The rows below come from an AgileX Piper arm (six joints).
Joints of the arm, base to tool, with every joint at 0 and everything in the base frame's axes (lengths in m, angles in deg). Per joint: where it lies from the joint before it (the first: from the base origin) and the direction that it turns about. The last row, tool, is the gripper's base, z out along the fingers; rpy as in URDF.
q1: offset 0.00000 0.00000 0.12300 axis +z
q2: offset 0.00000 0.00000 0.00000 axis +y
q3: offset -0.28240 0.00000 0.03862 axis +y
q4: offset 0.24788 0.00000 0.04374 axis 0.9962 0 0.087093
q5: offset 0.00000 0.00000 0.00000 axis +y
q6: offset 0.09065 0.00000 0.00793 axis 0.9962 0 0.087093
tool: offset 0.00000 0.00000 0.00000 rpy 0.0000 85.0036 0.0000
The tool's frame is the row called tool.
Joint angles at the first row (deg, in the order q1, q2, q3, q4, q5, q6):
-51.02 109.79 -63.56 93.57 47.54 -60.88
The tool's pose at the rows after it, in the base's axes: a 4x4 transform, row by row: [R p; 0 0 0 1], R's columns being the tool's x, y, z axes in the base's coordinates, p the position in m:
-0.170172 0.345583 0.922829 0.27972; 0.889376 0.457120 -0.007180 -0.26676; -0.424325 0.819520 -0.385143 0.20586; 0 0 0 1
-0.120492 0.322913 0.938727 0.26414; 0.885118 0.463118 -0.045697 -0.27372; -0.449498 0.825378 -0.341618 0.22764; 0 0 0 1
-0.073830 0.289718 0.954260 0.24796; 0.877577 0.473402 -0.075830 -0.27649; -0.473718 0.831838 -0.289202 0.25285; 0 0 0 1
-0.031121 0.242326 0.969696 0.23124; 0.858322 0.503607 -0.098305 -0.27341; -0.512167 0.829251 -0.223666 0.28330; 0 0 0 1
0.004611 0.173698 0.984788 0.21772; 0.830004 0.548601 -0.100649 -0.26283; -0.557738 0.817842 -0.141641 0.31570; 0 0 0 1
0.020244 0.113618 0.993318 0.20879; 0.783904 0.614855 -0.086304 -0.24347; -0.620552 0.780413 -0.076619 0.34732; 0 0 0 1
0.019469 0.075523 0.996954 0.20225; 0.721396 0.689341 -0.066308 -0.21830; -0.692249 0.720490 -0.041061 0.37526; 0 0 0 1
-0.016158 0.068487 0.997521 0.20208; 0.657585 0.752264 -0.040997 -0.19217; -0.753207 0.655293 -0.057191 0.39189; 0 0 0 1
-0.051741 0.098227 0.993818 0.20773; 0.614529 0.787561 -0.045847 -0.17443; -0.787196 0.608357 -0.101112 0.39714; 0 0 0 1
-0.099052 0.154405 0.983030 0.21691; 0.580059 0.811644 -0.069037 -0.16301; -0.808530 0.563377 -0.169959 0.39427; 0 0 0 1
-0.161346 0.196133 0.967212 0.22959; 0.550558 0.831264 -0.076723 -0.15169; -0.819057 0.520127 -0.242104 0.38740; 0 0 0 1
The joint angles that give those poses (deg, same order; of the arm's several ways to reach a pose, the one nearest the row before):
-53.66 107.38 -63.56 93.59 47.78 -59.96
-56.46 104.25 -63.56 93.59 49.34 -58.99
-59.13 100.58 -63.56 93.59 51.42 -57.54
-61.60 96.02 -63.56 93.84 53.90 -56.43
-63.20 91.14 -63.56 95.09 56.82 -56.00
-63.32 85.77 -63.56 95.49 58.51 -56.00
-62.28 80.15 -63.56 94.35 58.67 -56.00
-59.43 75.63 -63.56 90.69 56.94 -55.28
-55.43 73.14 -63.56 86.19 52.57 -53.64
-50.88 72.19 -63.56 79.99 46.90 -50.92
-45.63 72.27 -63.56 73.06 41.81 -47.28

